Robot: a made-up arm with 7 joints. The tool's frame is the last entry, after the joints.
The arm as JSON. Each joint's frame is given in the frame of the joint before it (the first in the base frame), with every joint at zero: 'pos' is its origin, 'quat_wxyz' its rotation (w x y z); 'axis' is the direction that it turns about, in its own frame. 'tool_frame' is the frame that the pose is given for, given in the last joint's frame.
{
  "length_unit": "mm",
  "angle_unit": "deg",
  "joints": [
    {
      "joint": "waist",
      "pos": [
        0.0,
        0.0,
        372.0
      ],
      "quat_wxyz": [
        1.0,
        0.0,
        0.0,
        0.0
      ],
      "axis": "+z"
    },
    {
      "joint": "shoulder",
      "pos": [
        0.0,
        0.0,
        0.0
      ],
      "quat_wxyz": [
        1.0,
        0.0,
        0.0,
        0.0
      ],
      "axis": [
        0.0,
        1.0,
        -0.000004
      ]
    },
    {
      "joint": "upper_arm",
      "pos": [
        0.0,
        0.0,
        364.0
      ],
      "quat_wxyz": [
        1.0,
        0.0,
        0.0,
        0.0
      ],
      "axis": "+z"
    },
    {
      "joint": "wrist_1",
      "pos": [
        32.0,
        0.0,
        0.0
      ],
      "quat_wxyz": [
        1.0,
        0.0,
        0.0,
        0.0
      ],
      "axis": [
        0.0,
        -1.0,
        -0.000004
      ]
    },
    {
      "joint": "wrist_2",
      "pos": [
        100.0,
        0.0,
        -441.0
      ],
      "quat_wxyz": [
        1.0,
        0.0,
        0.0,
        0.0
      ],
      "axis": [
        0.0,
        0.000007,
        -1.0
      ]
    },
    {
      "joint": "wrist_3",
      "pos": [
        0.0,
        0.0,
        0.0
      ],
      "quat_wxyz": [
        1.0,
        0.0,
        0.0,
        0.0
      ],
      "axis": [
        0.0,
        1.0,
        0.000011
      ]
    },
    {
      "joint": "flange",
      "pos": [
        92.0,
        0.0,
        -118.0
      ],
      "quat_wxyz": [
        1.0,
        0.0,
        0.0,
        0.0
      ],
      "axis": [
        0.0,
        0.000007,
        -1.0
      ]
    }
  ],
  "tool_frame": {
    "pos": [
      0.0,
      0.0,
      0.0
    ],
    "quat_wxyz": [
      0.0,
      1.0,
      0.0,
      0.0
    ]
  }
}
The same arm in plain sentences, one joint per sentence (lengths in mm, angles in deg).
The arm has seven revolute joints in a row. What follows holds with every joint at zero, and every direction is one of the base frame's.
Joint 1 sits 372.0 mm along +z from the base frame's origin and rotates about +z.
Joint 2 sits at the same point as joint 1 and rotates about +y.
Joint 3 sits 364.0 mm along +z from joint 2 and rotates about +z.
Joint 4 sits 32.0 mm along +x from joint 3 and rotates about -y.
Joint 5 sits 100.0 mm along +x and 441.0 mm along -z from joint 4 and rotates about -z.
Joint 6 sits at the same point as joint 5 and rotates about +y.
Joint 7 sits 92.0 mm along +x and 118.0 mm along -z from joint 6 and rotates about -z.
The tool frame, which is the frame that the pose is given for, sits at the same point as joint 7; its axes are the base frame's turned by roll 180.00, pitch 0.00 and yaw 0.00 deg (as in URDF: about the fixed x, then y, then z).

